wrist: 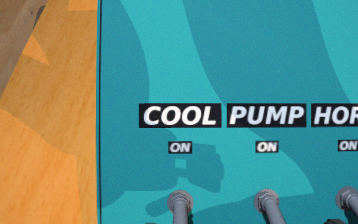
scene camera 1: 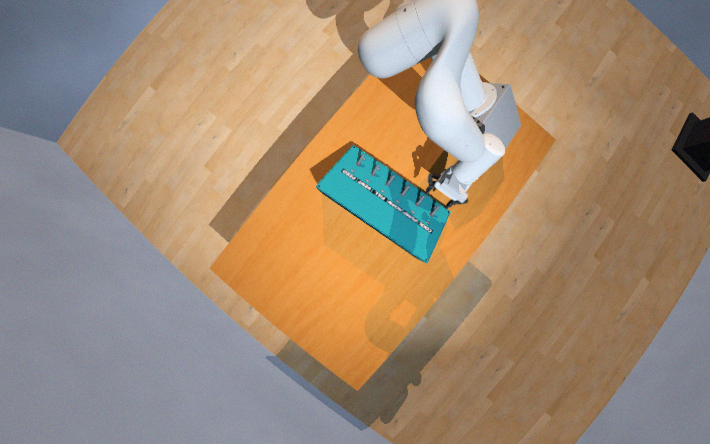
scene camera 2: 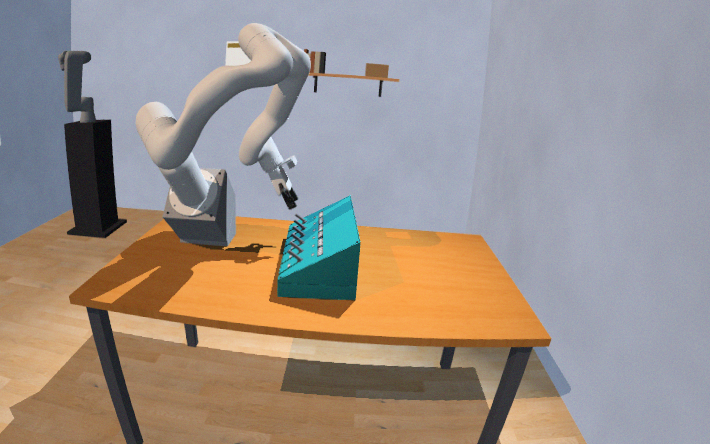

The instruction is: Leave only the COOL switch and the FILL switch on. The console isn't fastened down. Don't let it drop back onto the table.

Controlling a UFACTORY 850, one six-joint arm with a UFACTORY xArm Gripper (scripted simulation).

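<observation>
A teal console (scene camera 1: 386, 206) is visible to me. I also find the console in the wrist view (wrist: 222, 111) and in scene camera 2 (scene camera 2: 326, 262).
</observation>
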